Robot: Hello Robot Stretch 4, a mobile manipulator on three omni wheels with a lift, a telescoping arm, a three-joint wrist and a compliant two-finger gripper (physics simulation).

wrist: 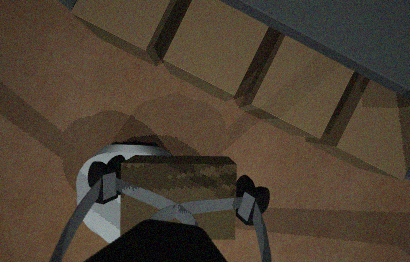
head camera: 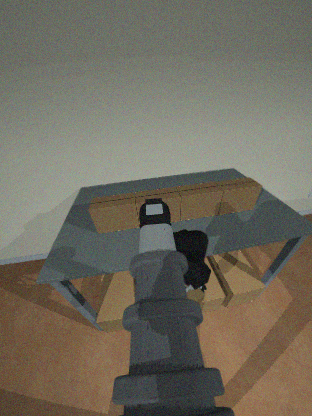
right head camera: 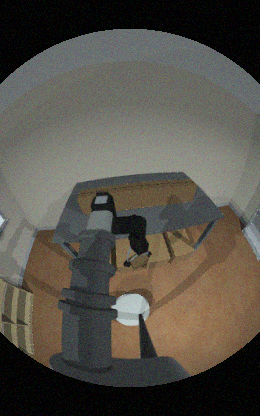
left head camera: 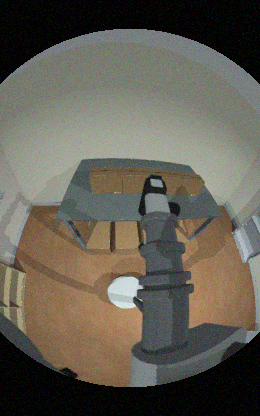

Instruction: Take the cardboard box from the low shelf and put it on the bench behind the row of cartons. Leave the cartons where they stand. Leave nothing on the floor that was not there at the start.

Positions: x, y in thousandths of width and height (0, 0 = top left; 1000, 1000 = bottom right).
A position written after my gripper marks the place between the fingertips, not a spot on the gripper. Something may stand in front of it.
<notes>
In view: my gripper (wrist: 443, 693), a small brown cardboard box (wrist: 443, 685) and a grey bench (head camera: 255, 605).
The grey bench shows as well in the right head camera view (right head camera: 617, 525) and in the left head camera view (left head camera: 306, 489).
</notes>
